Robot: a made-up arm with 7 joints. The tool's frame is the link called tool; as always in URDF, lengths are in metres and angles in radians. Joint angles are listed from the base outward.
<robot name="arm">
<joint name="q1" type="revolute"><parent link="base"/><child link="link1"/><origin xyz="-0.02 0.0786 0.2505" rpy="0 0 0"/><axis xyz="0 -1 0"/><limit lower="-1.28" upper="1.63"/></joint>
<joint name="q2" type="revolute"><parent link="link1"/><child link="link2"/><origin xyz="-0.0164 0.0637 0.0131" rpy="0 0 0"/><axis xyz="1 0 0"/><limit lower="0.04" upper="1.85"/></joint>
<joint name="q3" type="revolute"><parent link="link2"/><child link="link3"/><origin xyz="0.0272 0.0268 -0.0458" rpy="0 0 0"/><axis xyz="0 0 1"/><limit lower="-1.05" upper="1.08"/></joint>
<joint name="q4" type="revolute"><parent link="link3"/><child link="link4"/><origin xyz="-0.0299 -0.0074 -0.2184" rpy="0 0 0"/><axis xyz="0 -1 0"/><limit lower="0.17" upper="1.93"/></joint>
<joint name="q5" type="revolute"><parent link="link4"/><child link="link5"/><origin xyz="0.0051 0.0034 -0.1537" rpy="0 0 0"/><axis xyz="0 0 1"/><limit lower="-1.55" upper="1.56"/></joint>
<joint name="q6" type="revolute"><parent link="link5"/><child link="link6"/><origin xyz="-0.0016 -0.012 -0.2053" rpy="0 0 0"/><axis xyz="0 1 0"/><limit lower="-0.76" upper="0.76"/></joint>
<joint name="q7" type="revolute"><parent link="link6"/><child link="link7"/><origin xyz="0.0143 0.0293 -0.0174" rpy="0 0 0"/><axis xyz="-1 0 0"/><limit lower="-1.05" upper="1.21"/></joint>
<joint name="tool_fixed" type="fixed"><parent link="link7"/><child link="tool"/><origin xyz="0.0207 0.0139 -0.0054" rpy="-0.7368 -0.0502 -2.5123"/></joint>
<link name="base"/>
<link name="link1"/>
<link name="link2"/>
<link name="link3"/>
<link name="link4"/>
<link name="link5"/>
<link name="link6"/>
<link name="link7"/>
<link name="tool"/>
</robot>
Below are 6 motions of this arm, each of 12 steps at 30 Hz.
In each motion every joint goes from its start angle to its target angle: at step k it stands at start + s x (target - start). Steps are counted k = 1, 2, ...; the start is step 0. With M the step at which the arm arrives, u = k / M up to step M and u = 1 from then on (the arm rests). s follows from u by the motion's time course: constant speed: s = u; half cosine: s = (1 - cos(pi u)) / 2; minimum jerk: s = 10 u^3 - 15 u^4 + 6 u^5.
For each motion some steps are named. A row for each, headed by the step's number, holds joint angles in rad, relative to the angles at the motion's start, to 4 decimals.
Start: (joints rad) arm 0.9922 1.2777 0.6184 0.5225 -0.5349 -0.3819 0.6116
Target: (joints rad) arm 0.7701 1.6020 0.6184 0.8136 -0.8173 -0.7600 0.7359
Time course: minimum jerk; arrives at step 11
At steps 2, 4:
2: -0.0100 0.0146 0.0000 0.0131 -0.0127 -0.0170 0.0056
4: -0.0570 0.0833 0.0000 0.0747 -0.0725 -0.0971 0.0319

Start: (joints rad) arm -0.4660 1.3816 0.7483 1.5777 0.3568 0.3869 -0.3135
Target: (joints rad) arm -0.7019 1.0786 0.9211 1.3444 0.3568 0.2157 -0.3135
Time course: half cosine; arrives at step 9
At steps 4, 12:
4: -0.0975 -0.1252 0.0714 -0.0964 0.0000 -0.0707 0.0000
12: -0.2359 -0.3030 0.1728 -0.2333 0.0000 -0.1712 0.0000

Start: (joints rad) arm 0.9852 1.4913 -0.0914 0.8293 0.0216 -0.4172 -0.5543
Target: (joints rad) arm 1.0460 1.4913 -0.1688 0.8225 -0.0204 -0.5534 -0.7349
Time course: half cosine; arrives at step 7
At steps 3, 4, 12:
3: 0.0236 0.0000 -0.0301 -0.0026 -0.0163 -0.0529 -0.0702
4: 0.0372 0.0000 -0.0473 -0.0042 -0.0257 -0.0833 -0.1104
12: 0.0608 0.0000 -0.0774 -0.0068 -0.0420 -0.1362 -0.1806

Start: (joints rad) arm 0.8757 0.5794 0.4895 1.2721 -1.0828 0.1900 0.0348
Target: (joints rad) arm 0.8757 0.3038 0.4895 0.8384 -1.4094 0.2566 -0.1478
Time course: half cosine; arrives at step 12
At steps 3, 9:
3: 0.0000 -0.0404 0.0000 -0.0635 -0.0478 0.0098 -0.0267
9: 0.0000 -0.2352 0.0000 -0.3702 -0.2788 0.0568 -0.1559

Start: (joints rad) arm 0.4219 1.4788 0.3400 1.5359 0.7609 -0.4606 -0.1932
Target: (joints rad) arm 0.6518 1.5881 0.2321 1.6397 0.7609 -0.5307 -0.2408
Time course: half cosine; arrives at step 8
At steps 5, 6, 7, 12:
5: 0.1589 0.0756 -0.0746 0.0718 0.0000 -0.0485 -0.0329
6: 0.1962 0.0933 -0.0921 0.0886 0.0000 -0.0598 -0.0406
7: 0.2211 0.1051 -0.1038 0.0998 0.0000 -0.0674 -0.0458
12: 0.2299 0.1093 -0.1079 0.1038 0.0000 -0.0701 -0.0476

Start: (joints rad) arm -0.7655 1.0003 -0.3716 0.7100 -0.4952 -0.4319 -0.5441
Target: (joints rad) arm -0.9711 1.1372 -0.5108 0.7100 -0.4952 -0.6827 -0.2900
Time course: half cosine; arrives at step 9
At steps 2, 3, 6, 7, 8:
2: -0.0241 0.0160 -0.0163 0.0000 0.0000 -0.0293 0.0297
3: -0.0514 0.0342 -0.0348 0.0000 0.0000 -0.0627 0.0635
6: -0.1542 0.1027 -0.1044 0.0000 0.0000 -0.1881 0.1906
7: -0.1815 0.1209 -0.1229 0.0000 0.0000 -0.2215 0.2244
8: -0.1994 0.1328 -0.1350 0.0000 0.0000 -0.2432 0.2464

